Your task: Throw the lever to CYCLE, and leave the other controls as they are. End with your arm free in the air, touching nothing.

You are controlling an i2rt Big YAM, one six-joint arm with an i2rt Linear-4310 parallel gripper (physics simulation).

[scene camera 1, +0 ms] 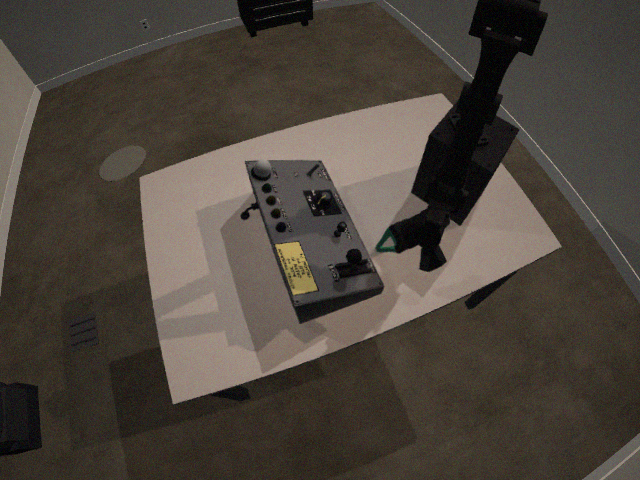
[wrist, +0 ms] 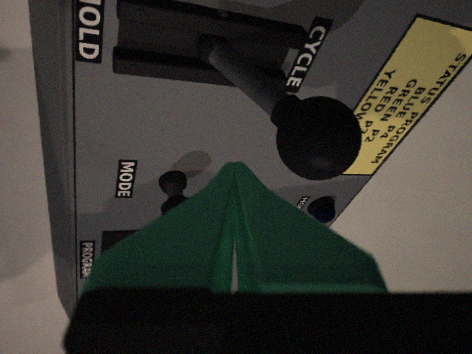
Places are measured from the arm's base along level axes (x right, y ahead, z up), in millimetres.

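Where they show: gripper, fingertip midpoint: (scene camera 1: 376, 249) (wrist: 235, 177).
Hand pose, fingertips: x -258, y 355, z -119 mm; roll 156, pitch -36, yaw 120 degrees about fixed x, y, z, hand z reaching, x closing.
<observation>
Each offset is from my fingertips to the top centre of the thing. "spot": to the spot under its first point. Level surfaces: height alone.
The lever @[dz +13, dx -4, dy +61 mm] (scene camera 1: 354, 255) (wrist: 318, 137) has a black ball knob on a shaft that rises from a dark slotted guide @[spot: dz -101, dx -4, dy +32 mm] (scene camera 1: 361, 269) (wrist: 155, 37) on the grey control panel (scene camera 1: 317, 237) (wrist: 150, 117). In the wrist view the guide runs between the HOLD label @[spot: dz -117, dx +11, dy -1 mm] (wrist: 89, 32) and the CYCLE label @[spot: dz -66, dx -15, dy +115 mm] (wrist: 308, 54). The shaft's foot shows near mid-slot and the knob shows toward the CYCLE side; its exact setting I cannot tell. My gripper (scene camera 1: 377, 250) (wrist: 235, 177) is shut and empty, its green tips above the panel's edge area, beside the knob with a gap in the wrist view.
A small MODE toggle @[spot: dz -54, dx +112, dy +70 mm] (scene camera 1: 339, 228) (wrist: 173, 181), a selector @[dz -53, dx +235, dy +86 mm] (scene camera 1: 323, 198), round lamps @[spot: dz -10, dx +221, dy +242 mm] (scene camera 1: 271, 199), a pale dome button @[spot: dz +11, dx +321, dy +254 mm] (scene camera 1: 262, 169) and a yellow status card @[dz -14, dx +9, dy +210 mm] (scene camera 1: 296, 267) (wrist: 415, 95) are on the panel. A crank @[spot: dz -151, dx +299, dy +329 mm] (scene camera 1: 248, 211) sticks out its far side. The panel stands on a white table @[dz -181 mm] (scene camera 1: 191, 361).
</observation>
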